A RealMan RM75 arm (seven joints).
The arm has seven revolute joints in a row. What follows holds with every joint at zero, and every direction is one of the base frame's. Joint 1 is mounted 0.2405 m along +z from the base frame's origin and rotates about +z. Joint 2 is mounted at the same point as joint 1 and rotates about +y. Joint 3 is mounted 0.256 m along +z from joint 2 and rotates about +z. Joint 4 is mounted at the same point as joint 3 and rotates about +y. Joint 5 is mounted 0.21 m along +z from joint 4 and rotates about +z. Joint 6 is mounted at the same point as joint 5 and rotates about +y. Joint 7 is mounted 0.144 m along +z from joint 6 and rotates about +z. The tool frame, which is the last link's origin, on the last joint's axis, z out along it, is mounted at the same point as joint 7; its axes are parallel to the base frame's.
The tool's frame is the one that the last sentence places.
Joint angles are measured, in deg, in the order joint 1, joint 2, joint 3, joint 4, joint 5, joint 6, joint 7. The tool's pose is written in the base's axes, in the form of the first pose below.
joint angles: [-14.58, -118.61, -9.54, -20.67, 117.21, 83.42, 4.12]
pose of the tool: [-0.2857 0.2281 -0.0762], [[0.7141 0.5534 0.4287], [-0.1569 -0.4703 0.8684], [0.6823 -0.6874 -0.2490]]
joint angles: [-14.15, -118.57, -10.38, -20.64, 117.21, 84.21, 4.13]
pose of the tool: [-0.2870 0.2277 -0.0725], [[0.7093 0.5619 0.4257], [-0.1673 -0.4525 0.8759], [0.6848 -0.6925 -0.2269]]
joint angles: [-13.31, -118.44, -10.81, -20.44, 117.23, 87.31, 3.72]
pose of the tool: [-0.2869 0.2235 -0.0648], [[0.6880 0.5738 0.4442], [-0.2035 -0.4350 0.8771], [0.6966 -0.6939 -0.1825]]
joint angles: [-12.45, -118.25, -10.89, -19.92, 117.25, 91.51, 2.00]
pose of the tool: [-0.2863 0.2175 -0.0549], [[0.6491 0.5947 0.4744], [-0.2453 -0.4267 0.8705], [0.7201 -0.6814 -0.1310]]
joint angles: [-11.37, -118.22, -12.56, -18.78, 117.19, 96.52, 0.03]
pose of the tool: [-0.2881 0.2122 -0.0398], [[0.6064 0.6223 0.4949], [-0.3045 -0.3932 0.8676], [0.7345 -0.6768 -0.0489]]
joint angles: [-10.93, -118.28, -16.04, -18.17, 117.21, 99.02, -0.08]
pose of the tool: [-0.2910 0.2138 -0.0265], [[0.5958 0.6381 0.4876], [-0.3571 -0.3333 0.8726], [0.7194 -0.6940 0.0292]]
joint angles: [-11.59, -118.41, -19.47, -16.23, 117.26, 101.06, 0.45]
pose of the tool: [-0.2943 0.2198 -0.0130], [[0.6083 0.6259 0.4881], [-0.4121 -0.2765 0.8682], [0.6784 -0.7292 0.0897]]
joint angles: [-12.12, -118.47, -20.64, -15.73, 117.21, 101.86, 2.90]
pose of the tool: [-0.2936 0.2230 -0.0084], [[0.6314 0.5980 0.4936], [-0.4449 -0.2420 0.8623], [0.6351 -0.7641 0.1133]]
